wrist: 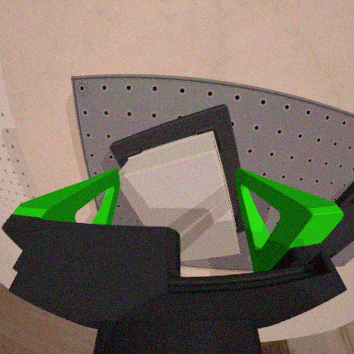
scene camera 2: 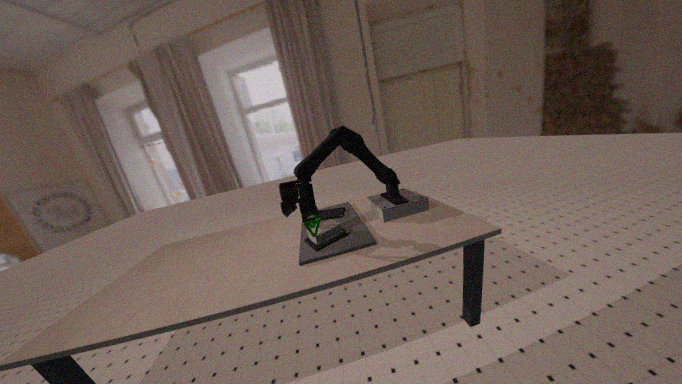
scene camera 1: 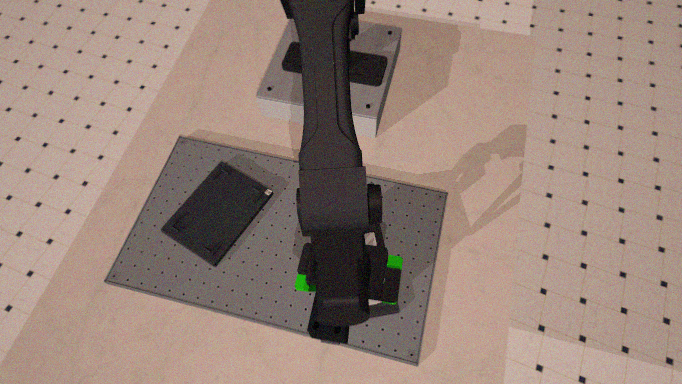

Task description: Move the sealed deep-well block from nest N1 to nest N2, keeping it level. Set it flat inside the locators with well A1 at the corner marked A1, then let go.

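Where they show: gripper, fingertip midpoint: (wrist: 176, 174) (scene camera 2: 313, 232); arm's base, link origin: (scene camera 2: 393, 198).
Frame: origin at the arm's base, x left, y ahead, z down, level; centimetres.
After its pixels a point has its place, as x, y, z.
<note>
The pale, sealed deep-well block (scene camera 1: 370, 239) @[15.3, 34.2, -0.5] (scene camera 2: 313, 240) @[17.1, 43.5, 2.4] (wrist: 180, 190) @[14.3, 41.8, -0.6] sits in the dark frame of nest N1 (wrist: 170, 132) @[15.8, 45.0, 3.7]. It looks turned relative to my fingers in the wrist view. My gripper (scene camera 1: 350, 272) (scene camera 2: 312, 225) @[14.7, 42.8, 0.1] (wrist: 176, 174) @[14.7, 42.8, 0.1] is open, with one green finger on each side of the block in the wrist view; how far the tips reach down beside it is hard to tell. The arm hides most of the block in scene camera 1. Nest N2 (scene camera 1: 217, 212) @[-12.1, 34.2, 3.7] (scene camera 2: 332, 214) @[-8.8, 32.5, 3.7] is a dark, empty, angled tray with low corner locators and a small white mark at one corner. Well A1 cannot be made out.
Both nests stand on a grey perforated plate (scene camera 1: 150, 270) @[-19.4, 46.4, 4.9] (scene camera 2: 360, 240) @[22.6, 25.2, 4.9] (wrist: 285, 120) @[4.8, 47.4, 4.9]. The arm's grey base block (scene camera 1: 280, 90) @[-8.5, 8.5, 0.0] (scene camera 2: 415, 204) @[10.9, -6.0, 1.5] stands behind the plate on the table. The arm reaches over the plate between the base and nest N1.
</note>
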